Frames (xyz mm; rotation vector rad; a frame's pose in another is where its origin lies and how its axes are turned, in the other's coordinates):
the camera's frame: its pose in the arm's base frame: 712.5 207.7 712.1 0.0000 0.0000 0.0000
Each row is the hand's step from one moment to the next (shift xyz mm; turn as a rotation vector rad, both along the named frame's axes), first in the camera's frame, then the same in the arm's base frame.
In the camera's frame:
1: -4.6 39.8 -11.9 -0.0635 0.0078 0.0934
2: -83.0 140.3 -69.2 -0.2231 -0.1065 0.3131
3: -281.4 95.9 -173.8 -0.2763 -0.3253 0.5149
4: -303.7 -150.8 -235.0 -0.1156 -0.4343 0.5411
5: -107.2 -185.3 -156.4 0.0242 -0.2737 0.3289
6: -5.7 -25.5 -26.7 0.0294 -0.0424 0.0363
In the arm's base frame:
1: -4.6 39.8 -11.9 -0.0635 0.0078 0.0934
2: -83.0 140.3 -69.2 -0.2231 -0.1065 0.3131
3: -281.4 95.9 -173.8 -0.2763 -0.3253 0.5149
4: -303.7 -150.8 -235.0 -0.1156 -0.4343 0.5411
5: -107.2 -185.3 -156.4 0.0242 -0.2737 0.3289
6: -5.7 -25.5 -26.7 0.0294 -0.0424 0.0363

